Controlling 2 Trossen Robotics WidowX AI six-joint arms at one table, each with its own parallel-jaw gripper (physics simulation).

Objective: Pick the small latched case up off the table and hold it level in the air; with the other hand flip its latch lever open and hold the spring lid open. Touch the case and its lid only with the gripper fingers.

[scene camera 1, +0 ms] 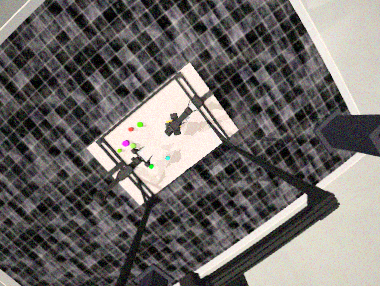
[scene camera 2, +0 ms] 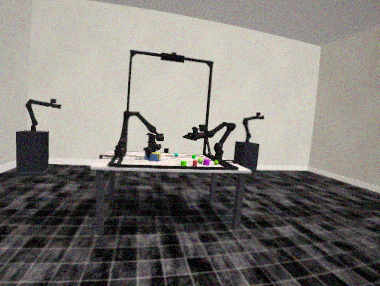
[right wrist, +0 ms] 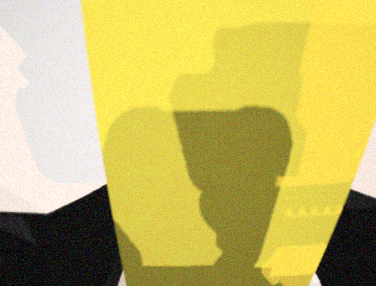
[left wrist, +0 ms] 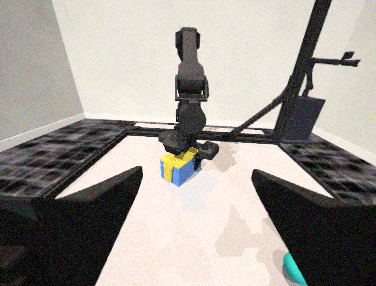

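Pixels of known places: left gripper, between the fingertips: (scene camera 1: pixel 148 150) (scene camera 2: pixel 183 137) (left wrist: pixel 197 172); right gripper, between the fingertips: (scene camera 2: pixel 150 158); left arm's base, origin of its link: (scene camera 2: pixel 218 159); right arm's base, origin of its link: (scene camera 2: pixel 118 156).
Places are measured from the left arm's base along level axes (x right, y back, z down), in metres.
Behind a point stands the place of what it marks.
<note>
The small case (left wrist: pixel 181 171) @[x -0.027, y -0.582, z -0.028 m] (scene camera 2: pixel 154 156) @[x -0.074, y -0.633, z -0.021 m] (scene camera 1: pixel 169 121) @[x -0.067, y -0.631, z -0.047 m] has a blue body, a yellow lid and a yellow latch strap on its front. It rests on the white table (left wrist: pixel 204 227) @[x 0.028, y -0.459, z 0.019 m] (scene camera 1: pixel 194 142) @[x 0.229, y -0.667, z 0.019 m]. My right gripper (left wrist: pixel 185 165) @[x -0.016, y -0.657, z 0.007 m] (scene camera 2: pixel 152 150) (scene camera 1: pixel 173 127) @[x -0.016, y -0.657, z 0.007 m] comes straight down over the case, with its fingers closed against the two sides. In the right wrist view the yellow lid (right wrist: pixel 187 71) @[x -0.036, y -0.606, z -0.046 m] fills the picture. My left gripper (left wrist: pixel 197 172) @[x -0.005, y -0.369, z -0.194 m] (scene camera 1: pixel 147 151) @[x -0.005, y -0.369, z -0.194 m] (scene camera 2: pixel 186 137) @[x -0.005, y -0.369, z -0.194 m] is open and empty. It hangs in the air well away from the case and faces it.
Several small coloured pieces lie on the table near the left arm: a green ball (scene camera 1: pixel 140 124) @[x -0.221, y -0.420, z -0.014 m], a red piece (scene camera 1: pixel 131 129) @[x -0.242, y -0.333, z -0.023 m], a magenta piece (scene camera 1: pixel 126 143) @[x -0.183, y -0.211, z -0.024 m] and a cyan piece (scene camera 1: pixel 168 158) @[x 0.173, y -0.391, z -0.017 m] (left wrist: pixel 293 269) @[x 0.151, y -0.378, z -0.011 m]. A black gantry frame (scene camera 2: pixel 129 99) @[x 0.389, y -0.874, z -0.520 m] borders the table.
</note>
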